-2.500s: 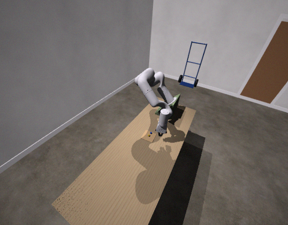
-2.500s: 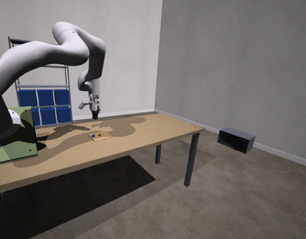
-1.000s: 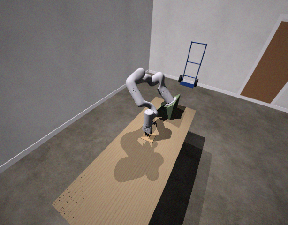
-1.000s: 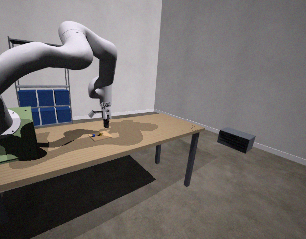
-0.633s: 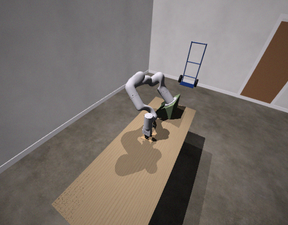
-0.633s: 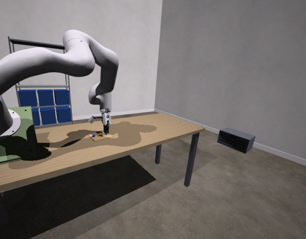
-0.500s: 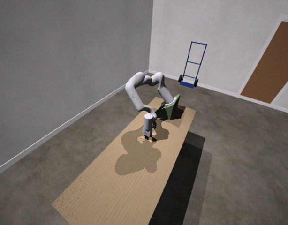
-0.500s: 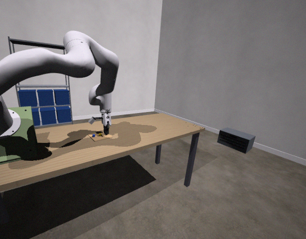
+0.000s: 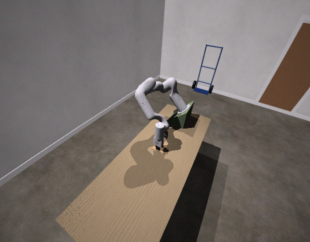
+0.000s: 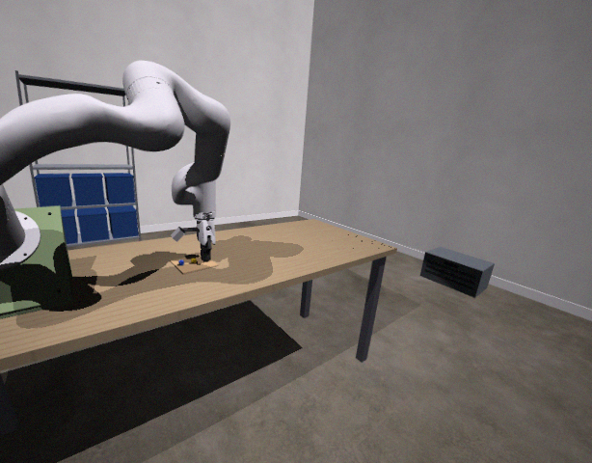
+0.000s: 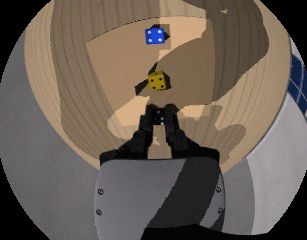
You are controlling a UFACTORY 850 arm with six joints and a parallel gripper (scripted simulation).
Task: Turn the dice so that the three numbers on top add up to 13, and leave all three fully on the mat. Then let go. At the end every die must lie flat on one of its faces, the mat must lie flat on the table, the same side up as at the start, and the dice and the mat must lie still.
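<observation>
My gripper is now 1 cm above the black die. Round my hand: blue die (10 cm behind, 2 cm below); then tan mat (5 cm behind, 3 cm below); then yellow die (5 cm behind, 2 cm below).
</observation>
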